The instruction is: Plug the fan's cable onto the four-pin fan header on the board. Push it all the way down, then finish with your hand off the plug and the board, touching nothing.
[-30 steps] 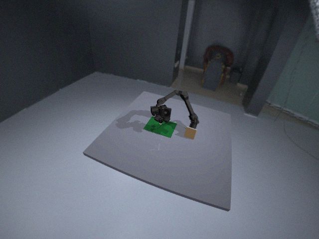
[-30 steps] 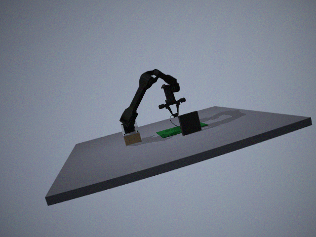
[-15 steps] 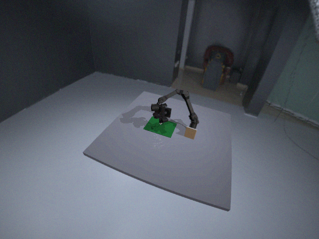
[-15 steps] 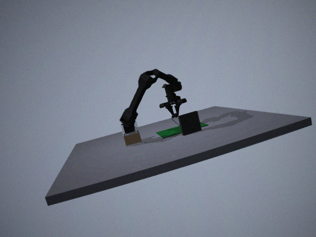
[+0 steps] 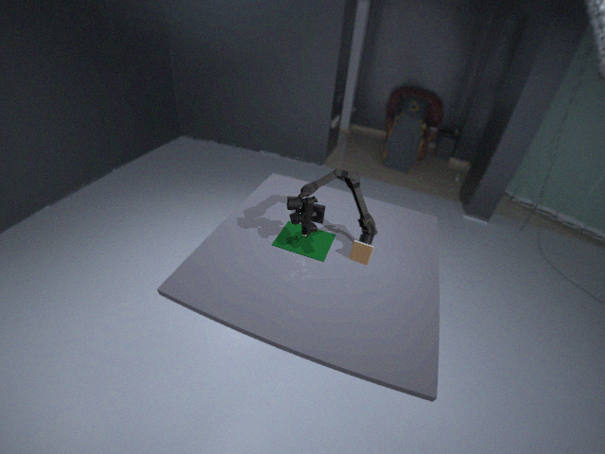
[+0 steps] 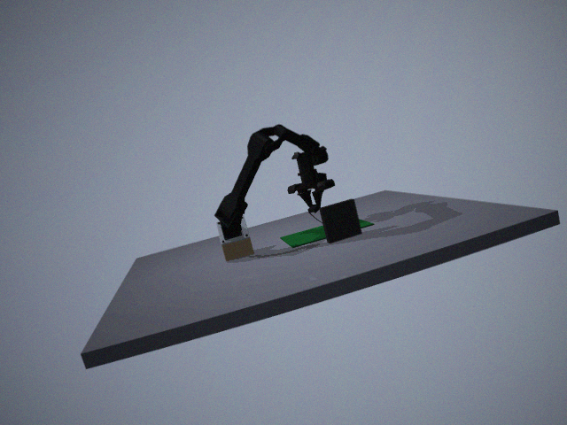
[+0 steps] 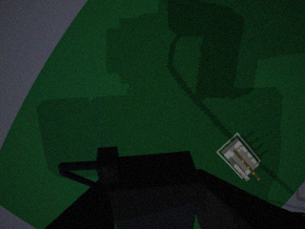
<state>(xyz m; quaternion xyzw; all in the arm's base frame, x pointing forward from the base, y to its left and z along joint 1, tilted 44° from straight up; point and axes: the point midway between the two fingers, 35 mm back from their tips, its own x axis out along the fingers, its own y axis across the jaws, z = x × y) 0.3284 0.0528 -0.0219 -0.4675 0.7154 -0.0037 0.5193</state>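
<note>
The green board is 10 mm ahead of my gripper tip, 40 mm to the right of it and 100 mm below it. From my gripper tip the other things lie so: dark square fan: 30 mm ahead, 230 mm to the right, 30 mm below; fan plug: 10 mm behind, 10 mm to the right.
</note>
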